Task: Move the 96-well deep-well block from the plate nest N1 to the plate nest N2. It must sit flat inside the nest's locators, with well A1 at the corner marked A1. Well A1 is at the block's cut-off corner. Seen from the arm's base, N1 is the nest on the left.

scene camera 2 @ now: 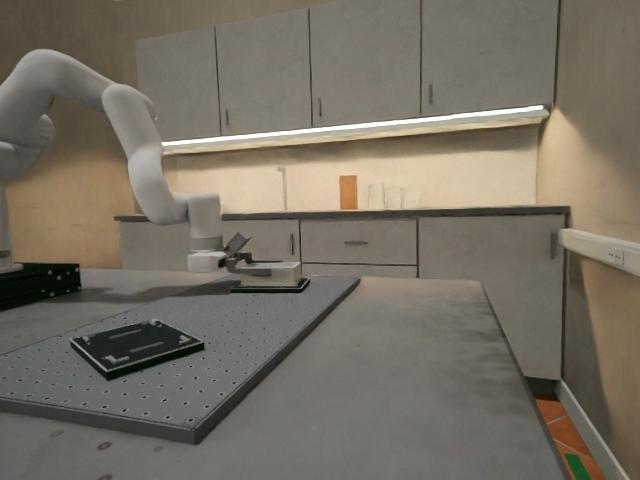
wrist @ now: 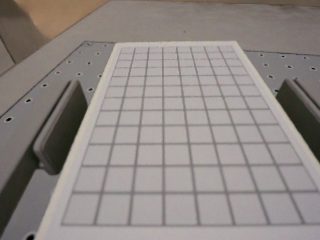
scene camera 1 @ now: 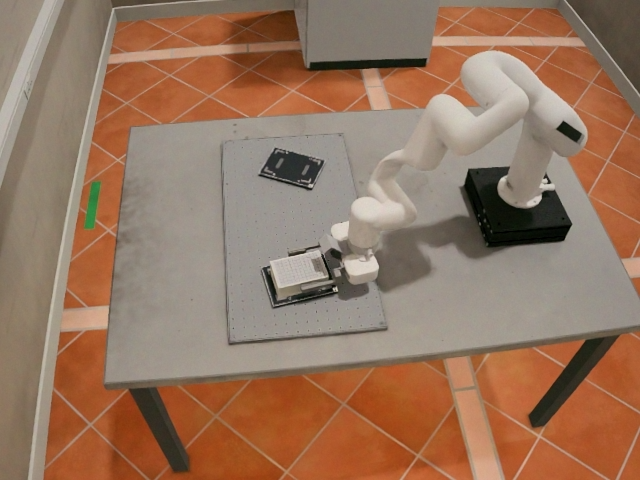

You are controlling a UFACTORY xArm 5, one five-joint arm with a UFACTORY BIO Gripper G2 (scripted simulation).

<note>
I see a white 96-well deep-well block and a black plate nest N2.
</note>
